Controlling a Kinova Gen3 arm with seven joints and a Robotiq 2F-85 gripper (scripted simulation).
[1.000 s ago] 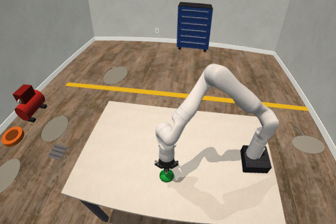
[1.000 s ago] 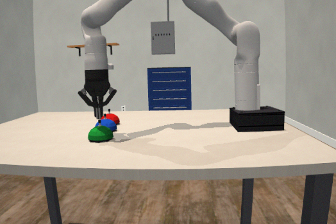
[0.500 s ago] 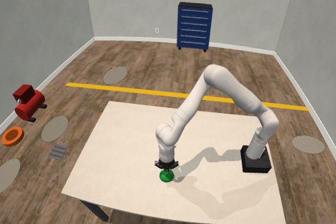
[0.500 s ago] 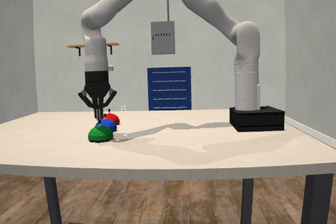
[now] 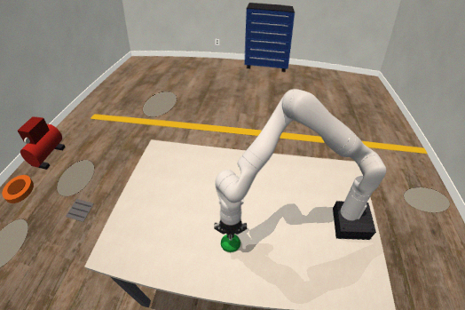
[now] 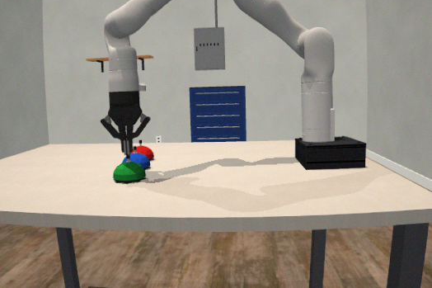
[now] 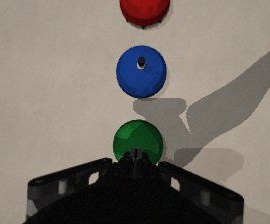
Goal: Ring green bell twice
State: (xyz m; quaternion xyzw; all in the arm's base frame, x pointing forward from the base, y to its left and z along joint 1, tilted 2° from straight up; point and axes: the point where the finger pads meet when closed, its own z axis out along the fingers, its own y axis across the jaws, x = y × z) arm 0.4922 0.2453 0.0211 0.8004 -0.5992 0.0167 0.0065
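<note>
The green bell is 4 cm below my hand. Round my hand: red bell: 23 cm to the right, 7 cm ahead, 4 cm below; then blue bell: 12 cm to the right, 4 cm below, 3 cm ahead.
</note>
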